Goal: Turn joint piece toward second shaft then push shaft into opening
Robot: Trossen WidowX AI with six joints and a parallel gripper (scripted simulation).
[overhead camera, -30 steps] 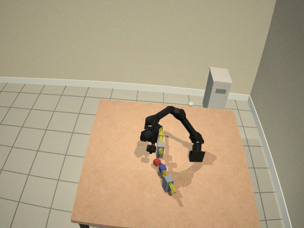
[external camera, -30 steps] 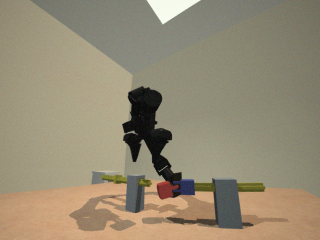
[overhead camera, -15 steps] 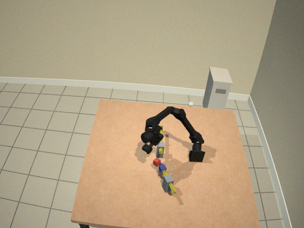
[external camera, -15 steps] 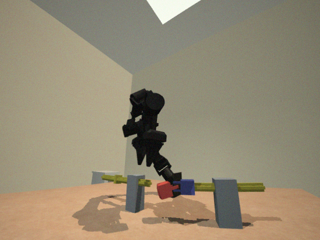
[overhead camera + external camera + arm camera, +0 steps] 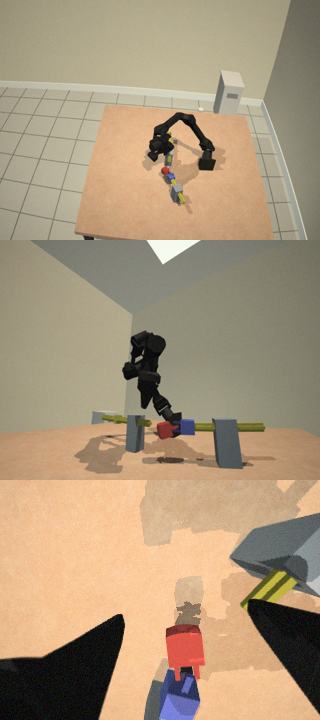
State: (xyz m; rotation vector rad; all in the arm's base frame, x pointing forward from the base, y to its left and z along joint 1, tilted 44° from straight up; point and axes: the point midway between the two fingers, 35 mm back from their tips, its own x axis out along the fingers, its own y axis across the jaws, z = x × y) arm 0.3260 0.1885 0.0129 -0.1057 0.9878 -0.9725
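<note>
Right now the red joint piece is 60 mm behind my gripper tip, 50 mm to the left of it and 60 mm below it.
</note>
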